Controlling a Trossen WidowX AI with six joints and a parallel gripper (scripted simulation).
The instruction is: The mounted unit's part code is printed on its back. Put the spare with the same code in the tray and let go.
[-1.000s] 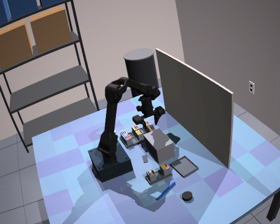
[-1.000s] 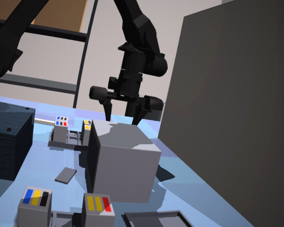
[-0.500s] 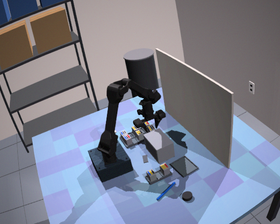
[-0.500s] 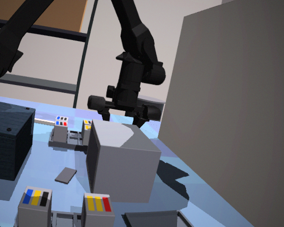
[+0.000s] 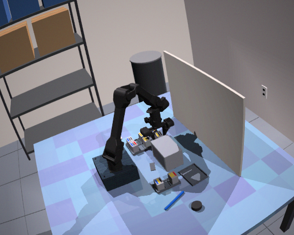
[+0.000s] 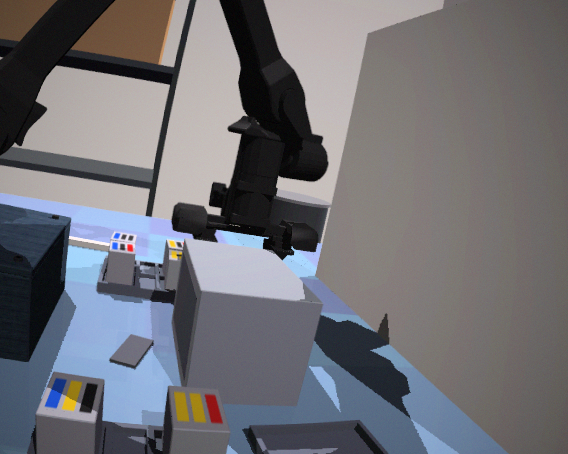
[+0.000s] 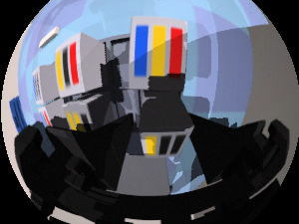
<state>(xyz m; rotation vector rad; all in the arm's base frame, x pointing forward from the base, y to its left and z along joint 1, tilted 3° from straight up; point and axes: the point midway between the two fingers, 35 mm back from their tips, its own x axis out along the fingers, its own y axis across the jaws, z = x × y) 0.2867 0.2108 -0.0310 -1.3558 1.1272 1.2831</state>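
My gripper tip is 350 mm to the left of the flat grey tray, 70 mm short of it and 10 mm above it. Round my gripper tip: grey spare block: 30 mm above; then grey unit: 160 mm to the right, 30 mm above, 10 mm behind; then blue pen: 470 mm to the right, 70 mm behind, 10 mm below.
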